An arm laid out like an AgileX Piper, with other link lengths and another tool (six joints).
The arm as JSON. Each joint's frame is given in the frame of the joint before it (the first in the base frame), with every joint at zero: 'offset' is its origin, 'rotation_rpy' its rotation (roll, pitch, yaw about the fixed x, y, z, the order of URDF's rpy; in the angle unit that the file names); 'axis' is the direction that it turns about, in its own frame. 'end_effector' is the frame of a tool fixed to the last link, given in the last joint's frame.
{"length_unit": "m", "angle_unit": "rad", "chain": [
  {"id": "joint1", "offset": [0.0, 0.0, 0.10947], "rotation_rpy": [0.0, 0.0, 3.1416], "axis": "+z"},
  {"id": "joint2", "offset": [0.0, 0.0, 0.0], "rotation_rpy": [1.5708, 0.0, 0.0], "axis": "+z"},
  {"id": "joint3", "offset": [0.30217, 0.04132, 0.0], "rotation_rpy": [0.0, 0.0, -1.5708], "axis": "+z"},
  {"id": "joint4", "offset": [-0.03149, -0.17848, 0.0], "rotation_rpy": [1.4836, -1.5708, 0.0], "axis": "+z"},
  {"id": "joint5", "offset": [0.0, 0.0, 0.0], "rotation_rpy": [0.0, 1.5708, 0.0], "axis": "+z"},
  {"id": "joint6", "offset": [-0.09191, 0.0, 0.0], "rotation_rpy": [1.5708, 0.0, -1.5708], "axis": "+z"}
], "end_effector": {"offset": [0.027, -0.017, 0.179], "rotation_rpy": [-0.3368, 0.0, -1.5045]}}
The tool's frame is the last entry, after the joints.
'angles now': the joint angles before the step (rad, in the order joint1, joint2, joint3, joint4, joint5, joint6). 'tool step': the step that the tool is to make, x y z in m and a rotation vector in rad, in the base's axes. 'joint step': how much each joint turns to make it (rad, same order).
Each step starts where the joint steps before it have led.
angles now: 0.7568 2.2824 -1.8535 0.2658 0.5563 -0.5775
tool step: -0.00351 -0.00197 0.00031 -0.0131 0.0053 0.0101
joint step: 0.0018 -0.0058 -0.0002 -0.0071 0.0198 -0.0015
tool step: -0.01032 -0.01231 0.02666 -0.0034 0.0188 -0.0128
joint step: -0.0057 -0.0725 -0.0011 -0.0237 0.0860 0.0439
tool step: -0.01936 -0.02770 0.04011 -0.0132 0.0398 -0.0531
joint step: -0.0087 -0.1188 -0.0030 -0.0538 0.1483 0.1074
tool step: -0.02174 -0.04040 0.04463 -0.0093 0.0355 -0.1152
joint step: -0.0089 -0.1408 -0.0002 -0.0800 0.1574 0.1652
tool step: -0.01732 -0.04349 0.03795 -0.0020 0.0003 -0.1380
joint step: -0.0057 -0.1358 0.0216 -0.0937 0.1085 0.1619
